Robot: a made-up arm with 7 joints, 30 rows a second.
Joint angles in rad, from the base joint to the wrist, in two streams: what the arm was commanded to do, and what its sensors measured. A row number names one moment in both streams.
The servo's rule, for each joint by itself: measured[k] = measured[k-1] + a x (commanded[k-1-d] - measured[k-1]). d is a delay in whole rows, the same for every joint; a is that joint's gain. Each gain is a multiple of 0.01, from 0.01 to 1. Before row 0 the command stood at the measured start. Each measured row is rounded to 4 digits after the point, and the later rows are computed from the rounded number. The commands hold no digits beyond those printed.
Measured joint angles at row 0:
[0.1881, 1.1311, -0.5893, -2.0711, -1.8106, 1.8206, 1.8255]
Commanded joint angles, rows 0 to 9:
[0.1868, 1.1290, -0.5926, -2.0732, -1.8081, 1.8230, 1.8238]
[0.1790, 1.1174, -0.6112, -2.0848, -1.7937, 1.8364, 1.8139]
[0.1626, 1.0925, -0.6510, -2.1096, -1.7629, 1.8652, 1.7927]
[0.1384, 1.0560, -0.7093, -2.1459, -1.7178, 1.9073, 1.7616]
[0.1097, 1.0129, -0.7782, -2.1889, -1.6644, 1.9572, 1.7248]
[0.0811, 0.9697, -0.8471, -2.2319, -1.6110, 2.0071, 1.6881]
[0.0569, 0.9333, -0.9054, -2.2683, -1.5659, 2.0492, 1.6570]
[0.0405, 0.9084, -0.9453, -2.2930, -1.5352, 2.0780, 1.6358]
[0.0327, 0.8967, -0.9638, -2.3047, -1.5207, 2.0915, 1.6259]
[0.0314, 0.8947, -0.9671, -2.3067, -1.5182, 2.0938, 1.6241]
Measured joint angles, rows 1 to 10:
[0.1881, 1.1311, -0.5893, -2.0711, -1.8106, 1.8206, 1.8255]
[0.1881, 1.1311, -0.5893, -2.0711, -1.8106, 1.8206, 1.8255]
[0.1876, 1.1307, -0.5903, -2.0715, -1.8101, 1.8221, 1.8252]
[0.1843, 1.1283, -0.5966, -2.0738, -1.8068, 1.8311, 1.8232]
[0.1761, 1.1219, -0.6129, -2.0799, -1.7980, 1.8526, 1.8177]
[0.1618, 1.1100, -0.6418, -2.0911, -1.7820, 1.8871, 1.8076]
[0.1420, 1.0925, -0.6827, -2.1077, -1.7585, 1.9313, 1.7927]
[0.1189, 1.0704, -0.7320, -2.1288, -1.7290, 1.9791, 1.7739]
[0.0953, 1.0457, -0.7840, -2.1525, -1.6964, 2.0233, 1.7529]
[0.0745, 1.0210, -0.8324, -2.1764, -1.6642, 2.0578, 1.7318]
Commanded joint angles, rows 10 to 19:
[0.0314, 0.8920, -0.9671, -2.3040, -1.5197, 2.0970, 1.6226]
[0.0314, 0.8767, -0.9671, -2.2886, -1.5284, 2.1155, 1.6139]
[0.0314, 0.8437, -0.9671, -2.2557, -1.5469, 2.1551, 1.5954]
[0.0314, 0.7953, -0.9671, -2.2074, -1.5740, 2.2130, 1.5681]
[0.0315, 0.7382, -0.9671, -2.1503, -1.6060, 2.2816, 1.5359]
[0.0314, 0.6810, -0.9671, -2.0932, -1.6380, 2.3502, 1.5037]
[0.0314, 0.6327, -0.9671, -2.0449, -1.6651, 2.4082, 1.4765]
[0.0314, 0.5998, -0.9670, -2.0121, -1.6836, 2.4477, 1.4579]
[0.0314, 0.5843, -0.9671, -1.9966, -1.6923, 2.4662, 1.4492]
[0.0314, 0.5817, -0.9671, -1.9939, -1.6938, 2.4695, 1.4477]
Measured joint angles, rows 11 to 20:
[0.0586, 0.9986, -0.8718, -2.1982, -1.6355, 2.0790, 1.7127]
[0.0483, 0.9799, -0.9004, -2.2166, -1.6120, 2.0883, 1.6968]
[0.0419, 0.9641, -0.9204, -2.2315, -1.5935, 2.0938, 1.6834]
[0.0379, 0.9484, -0.9344, -2.2412, -1.5805, 2.1075, 1.6709]
[0.0354, 0.9296, -0.9442, -2.2437, -1.5738, 2.1375, 1.6573]
[0.0339, 0.9054, -0.9511, -2.2375, -1.5738, 2.1851, 1.6412]
[0.0330, 0.8753, -0.9559, -2.2227, -1.5802, 2.2459, 1.6222]
[0.0324, 0.8403, -0.9593, -2.2007, -1.5918, 2.3116, 1.6009]
[0.0320, 0.8029, -0.9616, -2.1742, -1.6065, 2.3725, 1.5785]
[0.0318, 0.7663, -0.9632, -2.1466, -1.6219, 2.4199, 1.5568]

